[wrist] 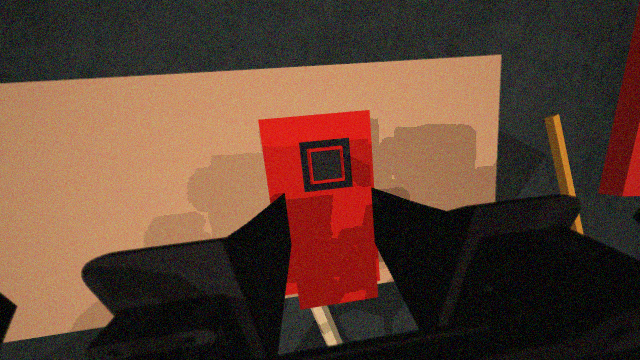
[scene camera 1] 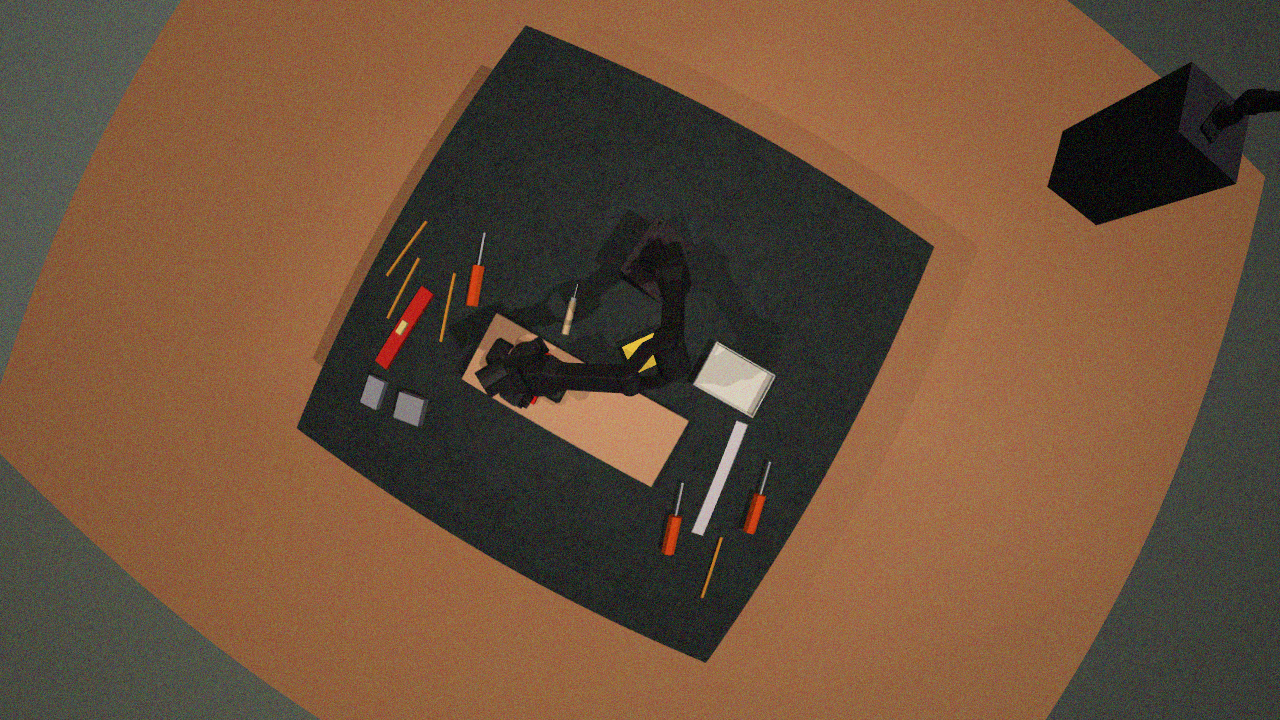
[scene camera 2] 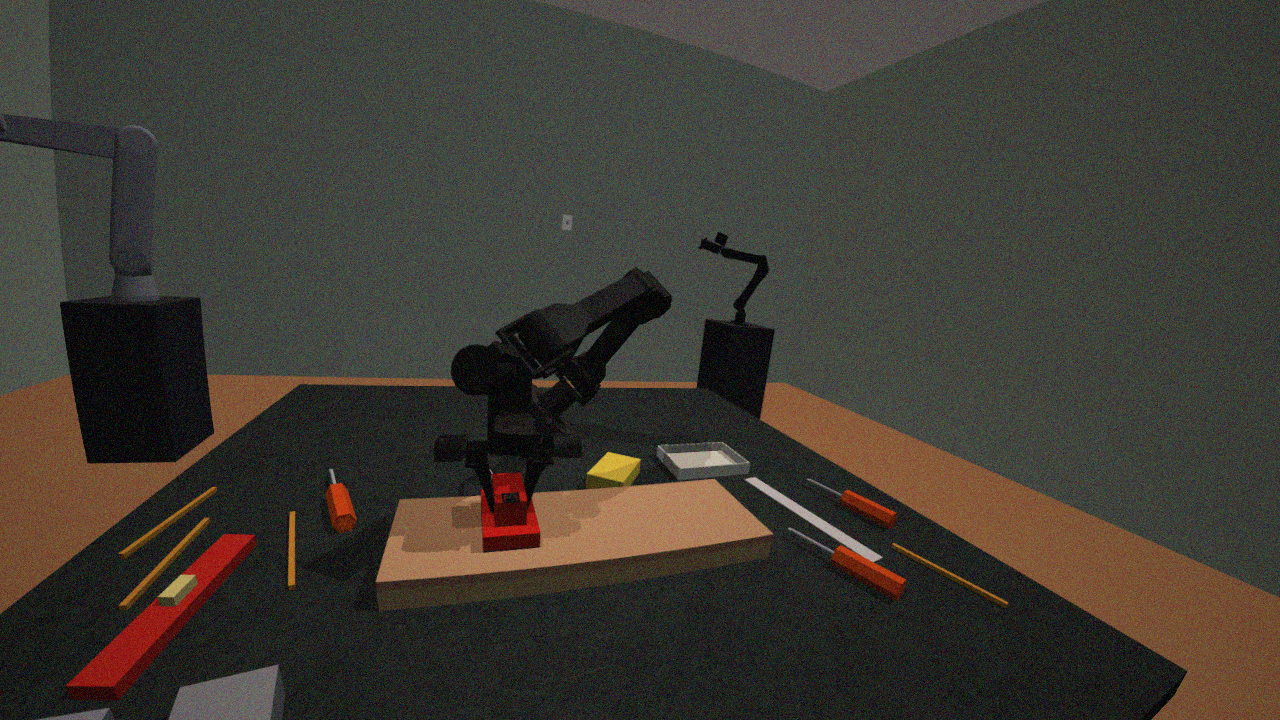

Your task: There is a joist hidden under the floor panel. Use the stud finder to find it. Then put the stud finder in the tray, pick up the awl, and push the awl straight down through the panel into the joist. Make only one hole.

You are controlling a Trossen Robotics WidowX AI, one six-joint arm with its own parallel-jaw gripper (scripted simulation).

Scene:
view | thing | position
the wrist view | my gripper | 323,194
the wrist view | stud finder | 323,163
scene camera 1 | my gripper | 529,378
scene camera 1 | white ruler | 736,436
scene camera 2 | my gripper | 509,511
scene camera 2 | stud finder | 511,526
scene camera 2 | yellow block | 613,470
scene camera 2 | white ruler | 822,525
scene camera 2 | orange screwdriver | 342,514

